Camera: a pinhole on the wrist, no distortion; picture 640 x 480 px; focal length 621.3 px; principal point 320.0 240.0 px. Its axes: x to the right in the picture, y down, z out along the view. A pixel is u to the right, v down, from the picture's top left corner.
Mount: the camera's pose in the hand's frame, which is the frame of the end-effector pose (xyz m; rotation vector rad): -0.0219 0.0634 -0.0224 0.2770 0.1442 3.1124
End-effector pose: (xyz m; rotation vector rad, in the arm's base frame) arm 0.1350 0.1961 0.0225 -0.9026 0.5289 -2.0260
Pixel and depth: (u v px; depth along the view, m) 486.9 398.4 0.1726
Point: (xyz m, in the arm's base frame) 0.2889 0.2001 0.0879
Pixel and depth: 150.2 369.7 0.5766
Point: 0.4372 -0.0143 0.4656
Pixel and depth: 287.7 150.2 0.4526
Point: 0.5023 0.0172 0.2154
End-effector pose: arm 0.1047 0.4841 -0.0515 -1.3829 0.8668 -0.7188
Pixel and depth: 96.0 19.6 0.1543
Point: 0.2251 0.5019 -0.1890
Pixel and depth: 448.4 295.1 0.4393
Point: 0.4482 0.7405 -0.1204
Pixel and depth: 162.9 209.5 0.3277
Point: 0.4002 0.5393 -0.1737
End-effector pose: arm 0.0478 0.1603 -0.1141 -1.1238 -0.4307 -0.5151
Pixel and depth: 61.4 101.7 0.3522
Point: 0.2776 0.4545 -0.0255
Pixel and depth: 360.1 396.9 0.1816
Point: 0.0559 0.3220 -0.0798
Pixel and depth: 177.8 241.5 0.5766
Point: 0.2474 0.6430 0.1176
